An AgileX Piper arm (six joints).
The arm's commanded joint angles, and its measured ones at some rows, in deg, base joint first. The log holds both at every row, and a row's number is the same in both.
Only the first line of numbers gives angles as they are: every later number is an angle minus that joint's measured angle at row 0.
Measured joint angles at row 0:
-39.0, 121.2, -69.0, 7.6, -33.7, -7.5
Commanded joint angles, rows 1 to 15:
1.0, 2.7, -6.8, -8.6, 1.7, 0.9
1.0, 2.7, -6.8, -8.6, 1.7, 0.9
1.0, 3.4, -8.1, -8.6, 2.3, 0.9
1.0, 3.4, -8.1, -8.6, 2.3, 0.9
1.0, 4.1, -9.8, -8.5, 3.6, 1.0
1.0, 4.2, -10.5, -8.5, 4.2, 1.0
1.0, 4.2, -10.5, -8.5, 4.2, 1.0
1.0, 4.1, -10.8, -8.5, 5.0, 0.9
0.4, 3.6, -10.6, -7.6, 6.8, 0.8
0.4, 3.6, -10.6, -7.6, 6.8, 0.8
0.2, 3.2, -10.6, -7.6, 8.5, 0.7
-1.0, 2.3, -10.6, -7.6, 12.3, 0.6
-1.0, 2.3, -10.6, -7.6, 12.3, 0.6
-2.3, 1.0, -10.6, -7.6, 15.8, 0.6
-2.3, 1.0, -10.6, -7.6, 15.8, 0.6
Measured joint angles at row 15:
-2.8, 2.9, -9.2, -5.1, 12.7, 0.2
